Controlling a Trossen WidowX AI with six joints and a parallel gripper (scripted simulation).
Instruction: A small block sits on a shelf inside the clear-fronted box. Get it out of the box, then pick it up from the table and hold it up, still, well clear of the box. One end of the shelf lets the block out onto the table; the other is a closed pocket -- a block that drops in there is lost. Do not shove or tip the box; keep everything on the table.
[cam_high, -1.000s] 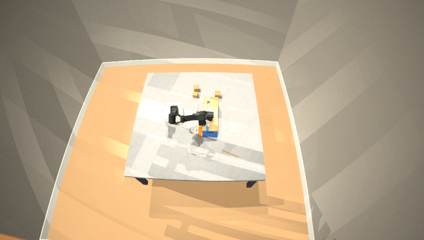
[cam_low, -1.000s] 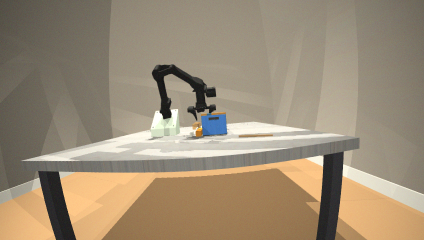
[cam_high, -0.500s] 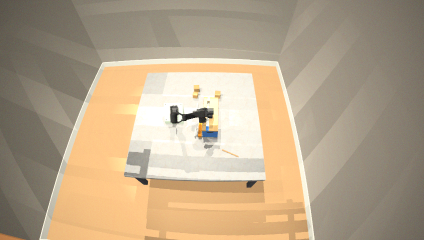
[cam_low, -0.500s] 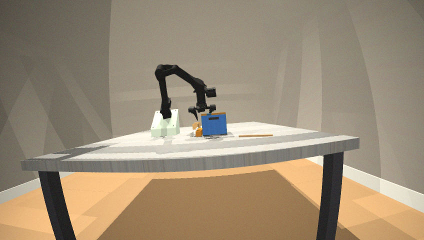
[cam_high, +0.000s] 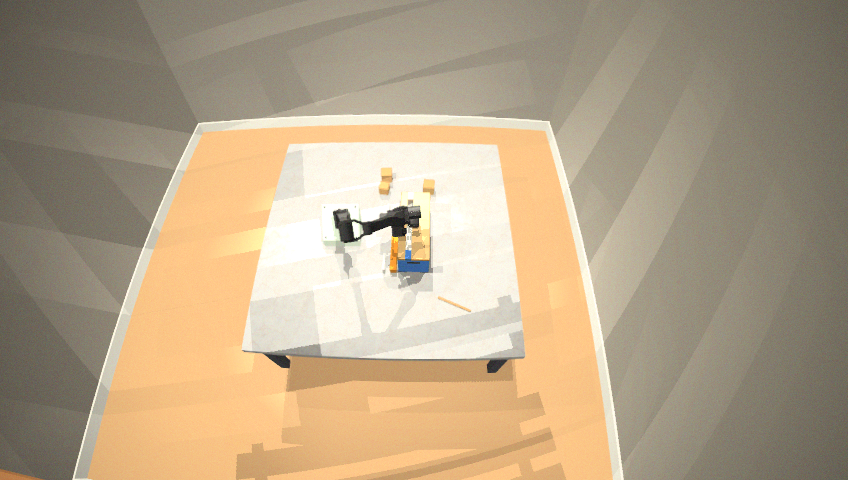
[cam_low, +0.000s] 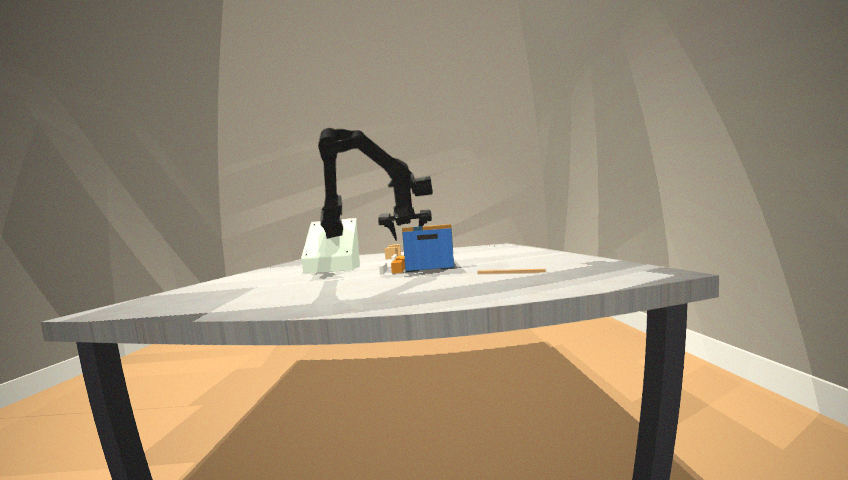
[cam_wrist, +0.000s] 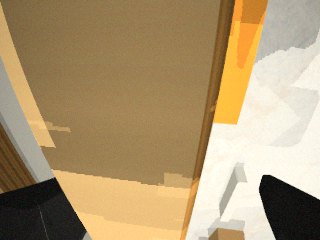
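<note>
My gripper tip is 30 mm to the left of the box, 30 mm short of it and 30 mm above it. Also, from my gripper tip: thin wooden stick (410 mm to the right, 200 mm ahead, 80 mm below).
</note>
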